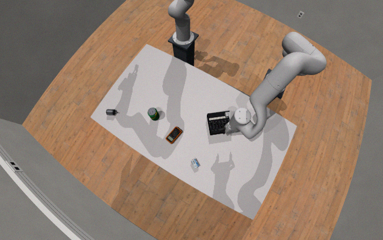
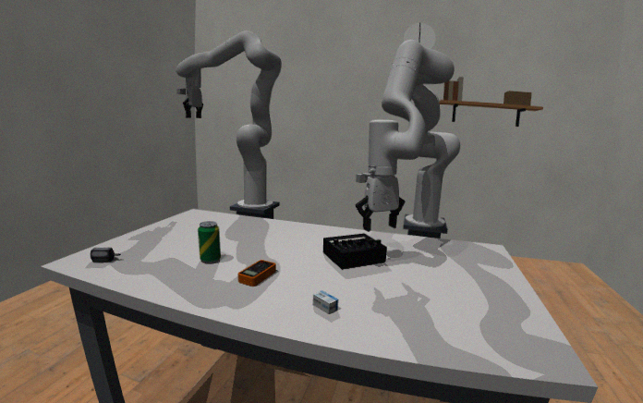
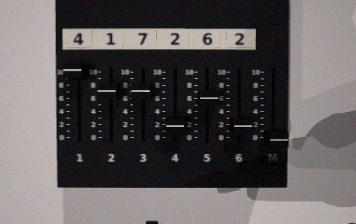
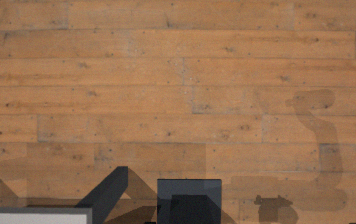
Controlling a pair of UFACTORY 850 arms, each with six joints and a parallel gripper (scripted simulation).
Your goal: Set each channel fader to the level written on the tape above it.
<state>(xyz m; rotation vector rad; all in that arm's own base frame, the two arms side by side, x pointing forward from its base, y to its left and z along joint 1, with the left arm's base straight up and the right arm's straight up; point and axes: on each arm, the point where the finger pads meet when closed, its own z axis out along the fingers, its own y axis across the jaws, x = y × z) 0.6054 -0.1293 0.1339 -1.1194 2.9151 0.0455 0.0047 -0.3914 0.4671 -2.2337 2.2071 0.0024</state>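
Observation:
Right now the fader 1 is 14 cm to the right of my left hand, 7 cm below it and 1 cm behind it. Round my left hand: fader 4: 7 cm below, 6 cm to the right, 2 cm behind; master fader: 7 cm below, 6 cm behind; fader 6: 7 cm below, 5 cm behind, 3 cm to the right.

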